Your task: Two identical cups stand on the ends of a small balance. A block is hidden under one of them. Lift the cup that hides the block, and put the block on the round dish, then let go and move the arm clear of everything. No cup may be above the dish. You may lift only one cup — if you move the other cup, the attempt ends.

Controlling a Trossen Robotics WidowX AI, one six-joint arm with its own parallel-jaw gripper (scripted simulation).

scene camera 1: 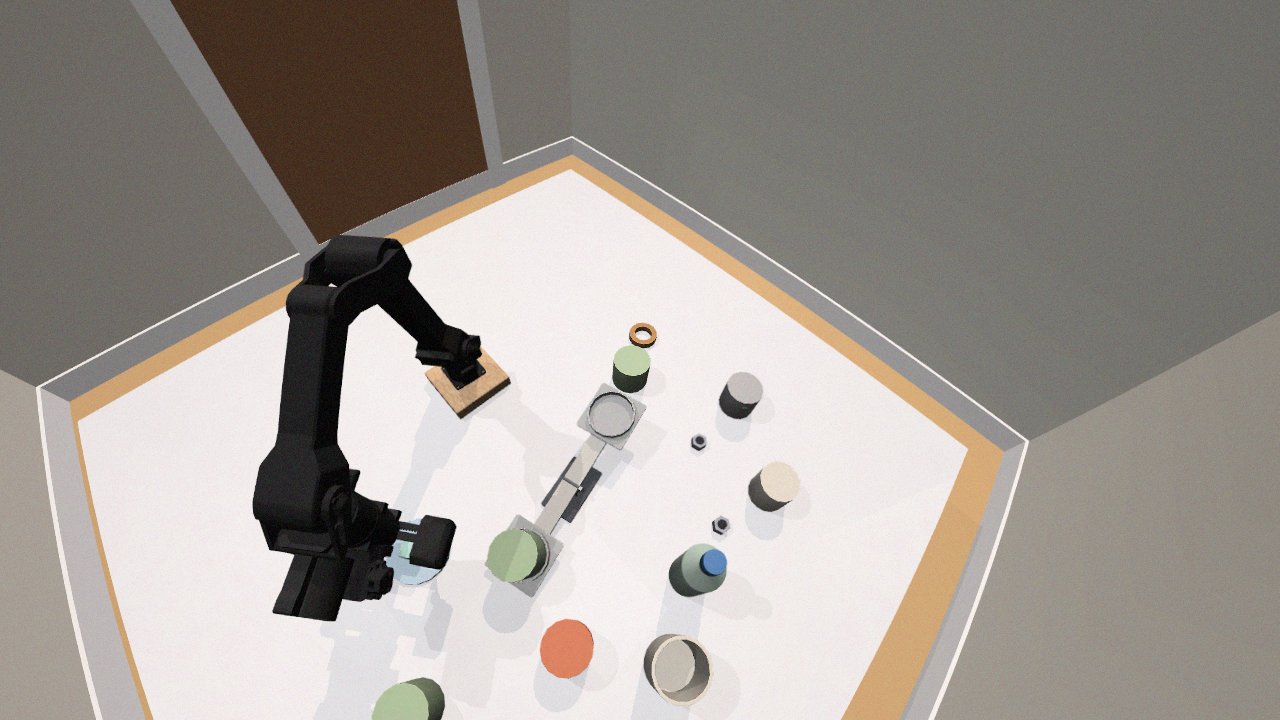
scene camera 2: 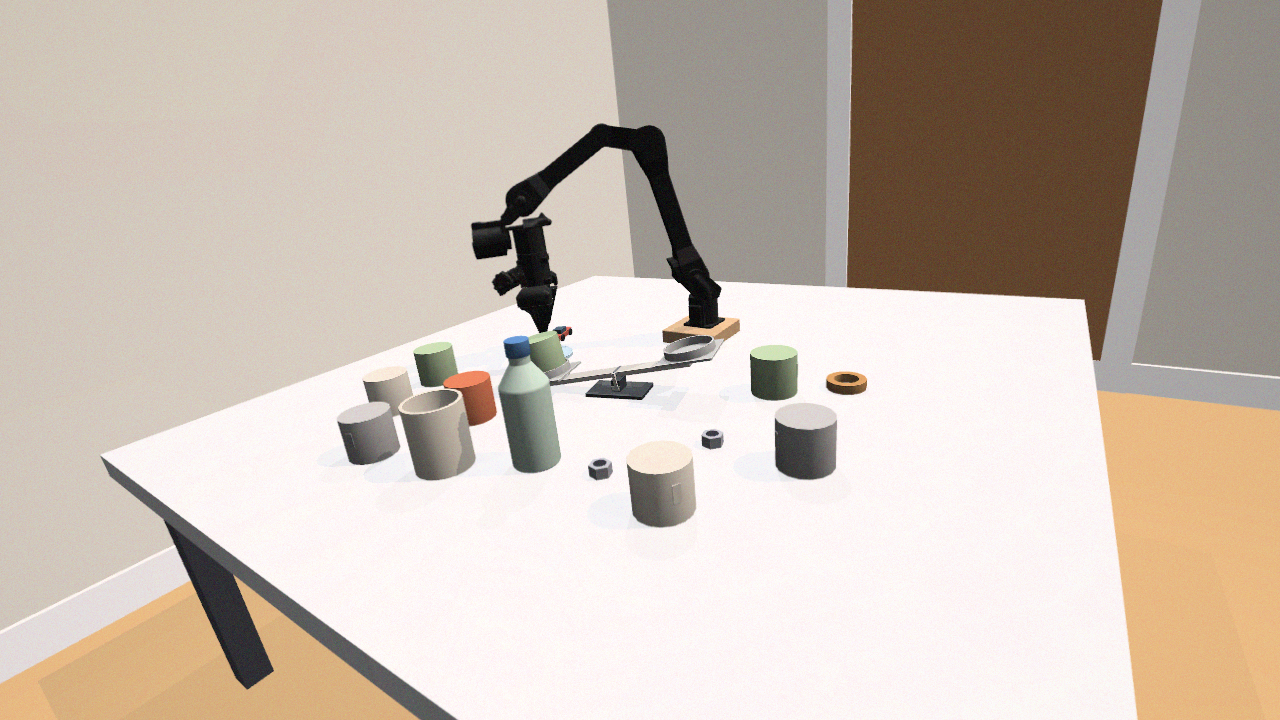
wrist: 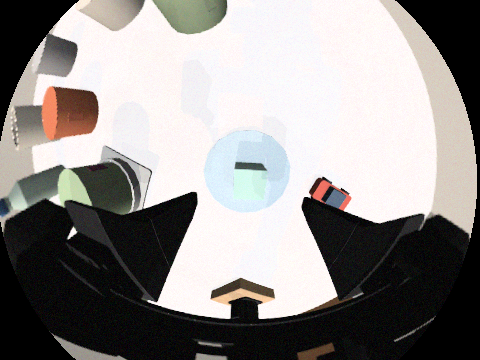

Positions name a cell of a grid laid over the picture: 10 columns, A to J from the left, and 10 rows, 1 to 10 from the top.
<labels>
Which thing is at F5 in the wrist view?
A pale green block.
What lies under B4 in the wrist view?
An orange cup.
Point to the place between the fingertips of my gripper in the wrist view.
At F6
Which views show my gripper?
Scene camera 1, scene camera 2 and the wrist view: all of them.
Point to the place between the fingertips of my gripper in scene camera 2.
E5
</labels>
